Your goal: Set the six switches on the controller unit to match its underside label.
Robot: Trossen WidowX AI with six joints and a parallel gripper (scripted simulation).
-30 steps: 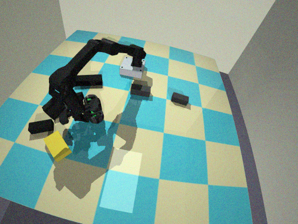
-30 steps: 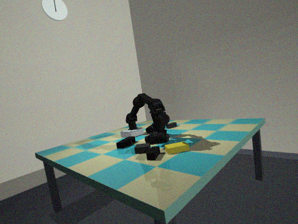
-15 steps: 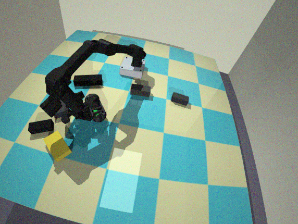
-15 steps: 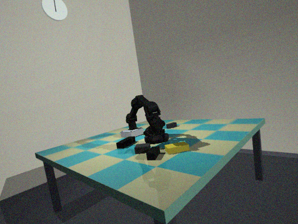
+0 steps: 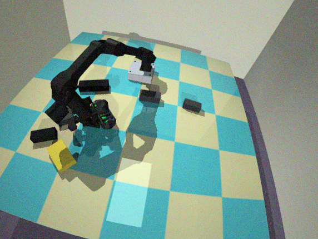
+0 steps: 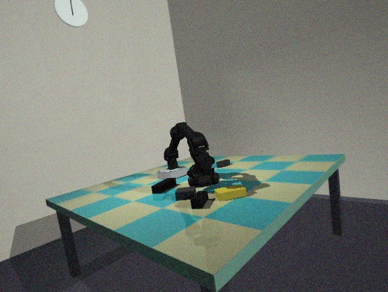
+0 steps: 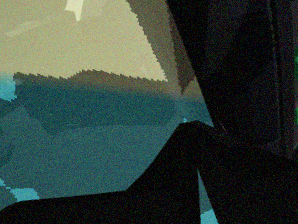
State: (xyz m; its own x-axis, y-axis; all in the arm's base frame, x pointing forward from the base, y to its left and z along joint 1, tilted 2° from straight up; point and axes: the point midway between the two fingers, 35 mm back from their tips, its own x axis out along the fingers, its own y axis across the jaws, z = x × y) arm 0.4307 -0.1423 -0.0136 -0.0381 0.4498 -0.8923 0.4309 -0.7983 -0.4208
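Right now the long dark block is 23 cm behind my gripper tip, 12 cm to the right of it and 1 cm above it. Round my gripper tip: yellow block 17 cm ahead, 10 cm to the right, 1 cm above.
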